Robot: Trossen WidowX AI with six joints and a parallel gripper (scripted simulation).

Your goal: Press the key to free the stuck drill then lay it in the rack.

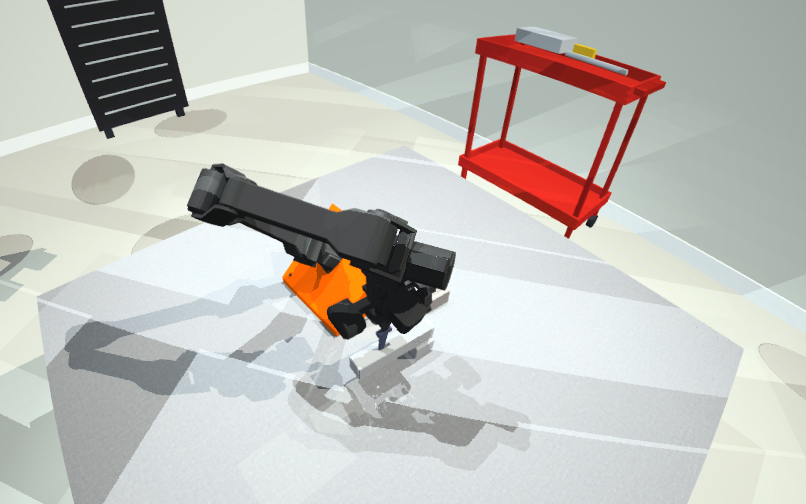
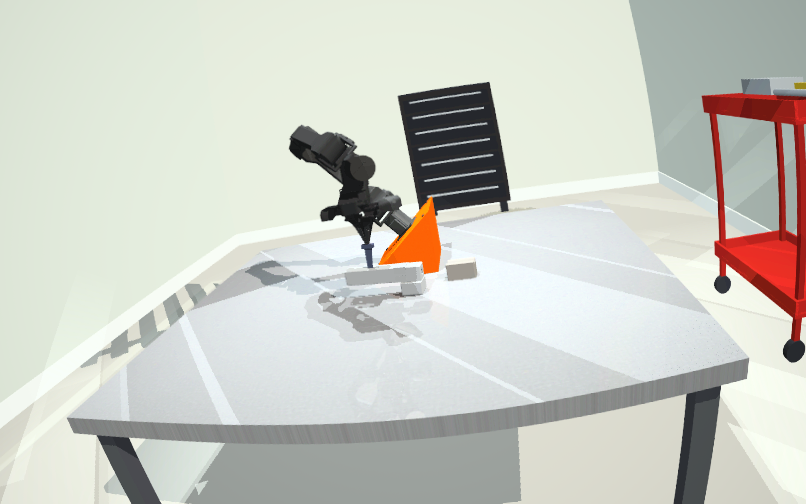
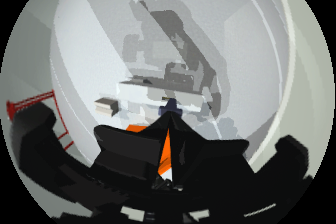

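The blue key is 3 cm below my gripper tip. Also, from my gripper tip: drill: 8 cm below, 5 cm to the left; grey rack: 20 cm to the left, 11 cm below, 7 cm behind; housing block: 9 cm below, 3 cm to the left.
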